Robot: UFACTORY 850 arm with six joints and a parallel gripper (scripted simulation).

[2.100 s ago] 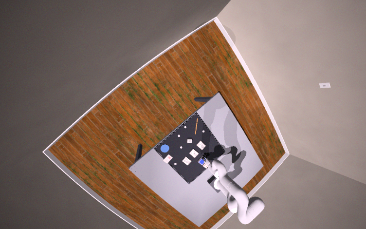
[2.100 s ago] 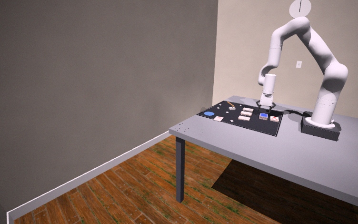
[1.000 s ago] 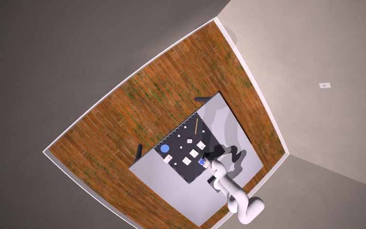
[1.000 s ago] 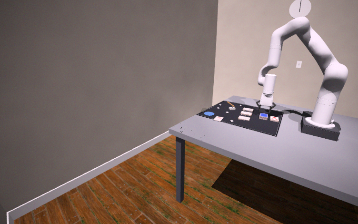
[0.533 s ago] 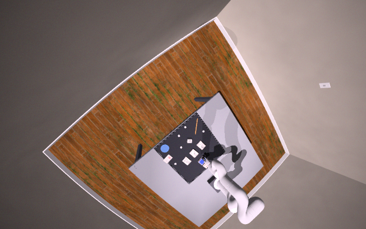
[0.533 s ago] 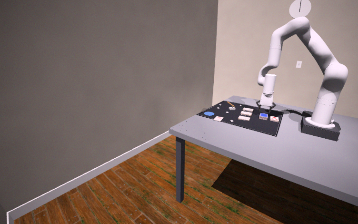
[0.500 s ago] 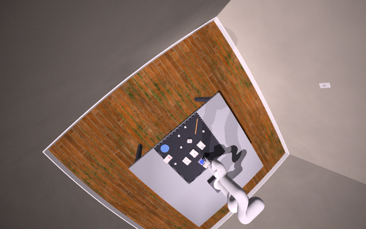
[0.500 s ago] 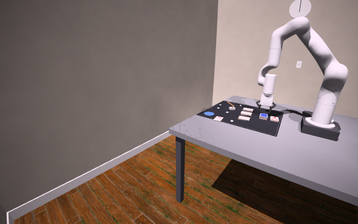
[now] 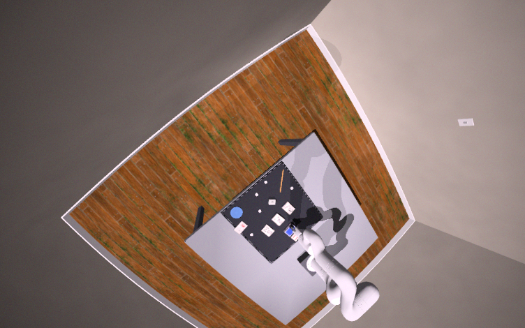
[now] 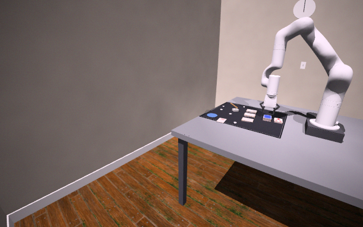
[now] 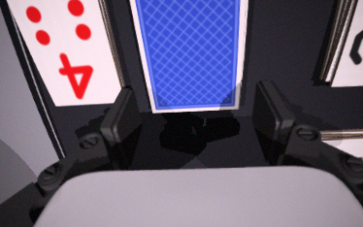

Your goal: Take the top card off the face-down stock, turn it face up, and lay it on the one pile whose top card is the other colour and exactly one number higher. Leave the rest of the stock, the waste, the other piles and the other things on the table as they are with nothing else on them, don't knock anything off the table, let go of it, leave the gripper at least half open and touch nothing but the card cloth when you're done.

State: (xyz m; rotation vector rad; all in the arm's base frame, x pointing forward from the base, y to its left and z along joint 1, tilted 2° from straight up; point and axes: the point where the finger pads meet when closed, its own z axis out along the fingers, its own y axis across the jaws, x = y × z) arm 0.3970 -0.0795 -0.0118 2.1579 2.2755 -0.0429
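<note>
The red 4 card lies 30 mm to the left of my hand and 30 mm below it. The rest, counted from my hand: black card cloth: 180 mm ahead, 20 mm to the left, 60 mm below; then red 4: 90 mm behind, 30 mm to the left, 40 mm below; then black 2: 150 mm ahead, 30 mm to the left, 40 mm below.
</note>
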